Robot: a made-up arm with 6 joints. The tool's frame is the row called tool.
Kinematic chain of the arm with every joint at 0, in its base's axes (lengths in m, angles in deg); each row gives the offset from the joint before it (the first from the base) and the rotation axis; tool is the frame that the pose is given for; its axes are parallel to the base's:
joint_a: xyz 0 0 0.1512 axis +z
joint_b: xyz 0 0 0 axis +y
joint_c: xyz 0 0 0.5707 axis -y
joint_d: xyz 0 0 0 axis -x
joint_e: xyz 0.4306 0 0 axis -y
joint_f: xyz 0 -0.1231 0 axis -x
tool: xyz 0 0 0
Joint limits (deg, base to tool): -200..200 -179.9..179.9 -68..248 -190..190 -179.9..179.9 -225..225
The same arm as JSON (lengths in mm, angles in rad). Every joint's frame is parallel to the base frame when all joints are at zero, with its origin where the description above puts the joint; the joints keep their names.
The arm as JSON. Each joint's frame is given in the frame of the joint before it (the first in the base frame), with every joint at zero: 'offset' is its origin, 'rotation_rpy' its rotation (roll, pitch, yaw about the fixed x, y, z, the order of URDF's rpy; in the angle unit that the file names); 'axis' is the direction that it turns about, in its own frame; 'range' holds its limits. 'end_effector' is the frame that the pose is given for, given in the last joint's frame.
{"length_unit": "mm", "angle_unit": "rad", "chain": [{"id": "joint_a", "offset": [0.0, 0.0, 151.2], "rotation_rpy": [0.0, 0.0, 0.0], "axis": [0.0, 0.0, 1.0], "range": [-3.4907, 3.4907]}, {"id": "joint_b", "offset": [0.0, 0.0, 0.0], "rotation_rpy": [0.0, 0.0, 0.0], "axis": [0.0, 1.0, 0.0], "range": [-3.1398, 3.1398]}, {"id": "joint_c", "offset": [0.0, 0.0, 570.7], "rotation_rpy": [0.0, 0.0, 0.0], "axis": [0.0, -1.0, 0.0], "range": [-1.1868, 4.3284]}, {"id": "joint_d", "offset": [0.0, 0.0, 0.0], "rotation_rpy": [0.0, 0.0, 0.0], "axis": [-1.0, 0.0, 0.0], "range": [-3.3161, 3.3161]}, {"id": "joint_e", "offset": [430.6, 0.0, 0.0], "rotation_rpy": [0.0, 0.0, 0.0], "axis": [0.0, -1.0, 0.0], "range": [-3.1398, 3.1398]}, {"id": "joint_f", "offset": [0.0, -123.1, 0.0], "rotation_rpy": [0.0, 0.0, 0.0], "axis": [-1.0, 0.0, 0.0], "range": [-3.927, 3.927]}], "end_effector": {"offset": [0.0, 0.0, 0.0], "rotation_rpy": [0.0, 0.0, 0.0]}}
